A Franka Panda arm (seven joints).
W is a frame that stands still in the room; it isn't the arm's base.
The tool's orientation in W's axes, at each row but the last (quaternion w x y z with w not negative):
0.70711 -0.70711 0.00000 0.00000
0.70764 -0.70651 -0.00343 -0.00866
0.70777 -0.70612 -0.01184 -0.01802
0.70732 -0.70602 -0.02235 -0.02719
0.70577 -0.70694 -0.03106 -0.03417
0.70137 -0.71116 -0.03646 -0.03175
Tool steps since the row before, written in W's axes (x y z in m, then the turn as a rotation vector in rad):
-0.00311 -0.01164 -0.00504 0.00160 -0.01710 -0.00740
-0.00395 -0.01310 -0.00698 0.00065 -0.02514 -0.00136
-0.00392 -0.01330 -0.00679 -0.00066 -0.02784 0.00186
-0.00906 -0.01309 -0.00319 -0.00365 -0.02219 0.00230
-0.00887 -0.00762 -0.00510 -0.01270 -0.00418 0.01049
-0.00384 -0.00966 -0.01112 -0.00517 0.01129 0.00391
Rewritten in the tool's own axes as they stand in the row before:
-0.00311 0.00504 -0.01164 0.00160 0.00740 -0.01710
-0.00397 0.00689 -0.01314 0.00081 0.00133 -0.02514
-0.00409 0.00659 -0.01335 -0.00034 -0.00195 -0.02784
-0.00917 0.00253 -0.01316 -0.00333 -0.00259 -0.02221
-0.00927 0.00428 -0.00765 -0.01166 -0.01161 -0.00425
-0.00496 0.01083 -0.00948 -0.00469 -0.00454 0.01126

